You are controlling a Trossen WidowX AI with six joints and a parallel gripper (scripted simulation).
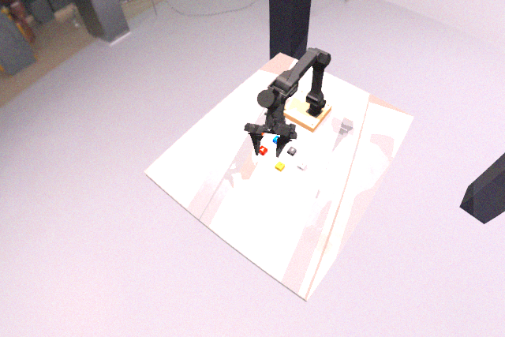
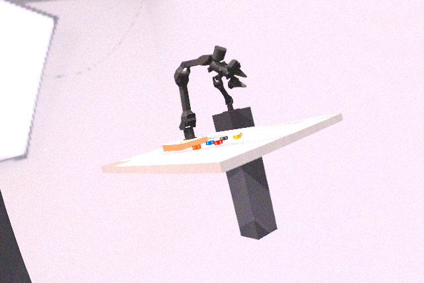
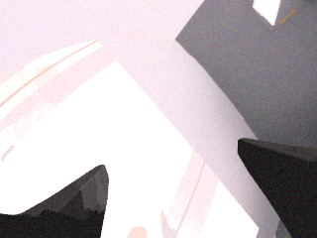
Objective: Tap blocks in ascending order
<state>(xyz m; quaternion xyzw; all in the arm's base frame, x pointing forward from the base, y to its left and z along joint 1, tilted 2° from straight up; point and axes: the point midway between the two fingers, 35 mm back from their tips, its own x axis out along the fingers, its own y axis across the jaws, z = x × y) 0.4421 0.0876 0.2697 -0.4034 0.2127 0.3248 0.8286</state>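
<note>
My gripper tip is 26 cm above the dark grey block, 23 cm past it and 5 cm to the left of it. Also, from my gripper tip: white block (26 cm below, 20 cm behind, 3 cm to the left); then yellow block (26 cm below, 13 cm behind, 4 cm to the right); then red block (26 cm below, 15 cm to the right, 14 cm behind).
</note>
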